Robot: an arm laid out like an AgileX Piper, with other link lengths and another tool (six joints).
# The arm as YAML. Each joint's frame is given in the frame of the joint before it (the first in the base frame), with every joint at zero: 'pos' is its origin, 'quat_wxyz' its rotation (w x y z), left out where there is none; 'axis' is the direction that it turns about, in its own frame. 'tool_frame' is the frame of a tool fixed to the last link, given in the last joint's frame.
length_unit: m
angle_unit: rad
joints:
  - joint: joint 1
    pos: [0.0, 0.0, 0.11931]
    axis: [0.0, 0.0, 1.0]
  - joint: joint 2
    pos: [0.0, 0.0, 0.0]
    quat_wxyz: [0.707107, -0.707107, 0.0, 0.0]
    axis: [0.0, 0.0, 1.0]
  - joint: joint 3
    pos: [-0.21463, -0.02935, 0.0]
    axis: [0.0, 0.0, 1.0]
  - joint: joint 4
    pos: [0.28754, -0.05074, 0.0]
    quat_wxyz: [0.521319, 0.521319, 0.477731, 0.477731]
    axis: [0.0, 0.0, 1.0]
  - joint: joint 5
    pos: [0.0, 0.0, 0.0]
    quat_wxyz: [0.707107, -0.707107, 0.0, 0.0]
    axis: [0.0, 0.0, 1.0]
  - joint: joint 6
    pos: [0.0, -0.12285, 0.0]
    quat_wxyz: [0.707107, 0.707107, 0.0, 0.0]
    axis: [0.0, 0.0, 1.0]
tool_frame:
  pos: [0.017, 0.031, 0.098]
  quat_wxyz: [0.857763, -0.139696, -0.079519, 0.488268]
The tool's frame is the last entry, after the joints.
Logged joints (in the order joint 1, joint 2, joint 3, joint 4, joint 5, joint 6), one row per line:
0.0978, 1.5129, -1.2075, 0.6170, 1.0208, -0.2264
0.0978, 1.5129, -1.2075, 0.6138, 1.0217, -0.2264
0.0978, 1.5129, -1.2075, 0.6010, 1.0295, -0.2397
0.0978, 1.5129, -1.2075, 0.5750, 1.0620, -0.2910
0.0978, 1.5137, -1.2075, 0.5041, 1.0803, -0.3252
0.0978, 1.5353, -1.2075, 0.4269, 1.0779, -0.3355
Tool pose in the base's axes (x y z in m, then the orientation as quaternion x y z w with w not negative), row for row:
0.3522, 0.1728, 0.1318, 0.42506, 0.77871, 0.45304, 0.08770
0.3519, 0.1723, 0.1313, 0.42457, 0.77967, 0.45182, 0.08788
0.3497, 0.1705, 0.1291, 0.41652, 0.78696, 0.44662, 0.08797
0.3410, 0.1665, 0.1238, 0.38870, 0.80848, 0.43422, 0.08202
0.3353, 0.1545, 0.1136, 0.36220, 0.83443, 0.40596, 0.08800
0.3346, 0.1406, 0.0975, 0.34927, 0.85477, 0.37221, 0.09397
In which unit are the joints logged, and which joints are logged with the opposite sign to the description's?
The joints are logged in radians. Opposite sign: none.
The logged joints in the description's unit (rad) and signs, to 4 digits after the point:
0.0978, 1.5129, -1.2075, 0.6170, 1.0208, -0.2264
0.0978, 1.5129, -1.2075, 0.6138, 1.0217, -0.2264
0.0978, 1.5129, -1.2075, 0.6010, 1.0295, -0.2397
0.0978, 1.5129, -1.2075, 0.5750, 1.0620, -0.2910
0.0978, 1.5137, -1.2075, 0.5041, 1.0803, -0.3252
0.0978, 1.5353, -1.2075, 0.4269, 1.0779, -0.3355

